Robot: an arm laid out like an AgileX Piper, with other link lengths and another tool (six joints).
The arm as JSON. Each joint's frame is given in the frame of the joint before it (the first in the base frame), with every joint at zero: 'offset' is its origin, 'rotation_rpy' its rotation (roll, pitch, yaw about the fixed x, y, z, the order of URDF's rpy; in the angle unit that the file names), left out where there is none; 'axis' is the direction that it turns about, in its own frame. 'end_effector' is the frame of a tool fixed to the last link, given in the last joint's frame.
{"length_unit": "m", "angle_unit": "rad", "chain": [
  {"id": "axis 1", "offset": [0.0, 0.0, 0.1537], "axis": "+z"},
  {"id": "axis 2", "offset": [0.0, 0.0, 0.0], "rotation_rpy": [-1.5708, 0.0, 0.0], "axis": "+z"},
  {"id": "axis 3", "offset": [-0.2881, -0.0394, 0.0], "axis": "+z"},
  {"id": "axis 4", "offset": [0.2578, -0.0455, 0.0], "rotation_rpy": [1.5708, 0.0, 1.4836], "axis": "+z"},
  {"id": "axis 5", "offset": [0.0, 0.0, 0.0], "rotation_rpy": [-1.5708, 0.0, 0.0], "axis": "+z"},
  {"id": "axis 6", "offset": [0.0, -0.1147, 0.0], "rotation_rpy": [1.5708, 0.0, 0.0], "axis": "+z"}
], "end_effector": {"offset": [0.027, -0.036, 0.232], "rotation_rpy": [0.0, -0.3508, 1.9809]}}
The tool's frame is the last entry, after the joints.
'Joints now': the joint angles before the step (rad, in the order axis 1, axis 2, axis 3, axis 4, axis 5, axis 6). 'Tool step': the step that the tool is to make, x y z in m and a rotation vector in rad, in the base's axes. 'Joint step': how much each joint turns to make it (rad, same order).
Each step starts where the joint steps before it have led.
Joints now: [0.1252, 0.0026, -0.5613, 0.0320, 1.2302, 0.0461]
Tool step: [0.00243, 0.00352, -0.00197, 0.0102, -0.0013, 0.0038]
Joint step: [0.0000, 0.0001, 0.0126, 0.0094, -0.0154, 0.0025]
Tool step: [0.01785, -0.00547, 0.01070, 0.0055, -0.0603, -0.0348]
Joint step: [-0.0295, -0.0001, 0.0317, -0.0040, -0.0923, 0.0000]
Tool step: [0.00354, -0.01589, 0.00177, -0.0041, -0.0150, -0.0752]
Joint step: [-0.0774, -0.0024, 0.0118, -0.0001, -0.0239, -0.0061]
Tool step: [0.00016, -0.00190, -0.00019, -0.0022, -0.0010, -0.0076]
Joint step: [-0.0087, -0.0011, 0.0021, -0.0001, -0.0019, -0.0025]
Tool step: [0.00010, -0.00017, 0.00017, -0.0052, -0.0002, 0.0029]
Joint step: [0.0001, 0.0000, 0.0000, 0.0000, 0.0000, -0.0059]
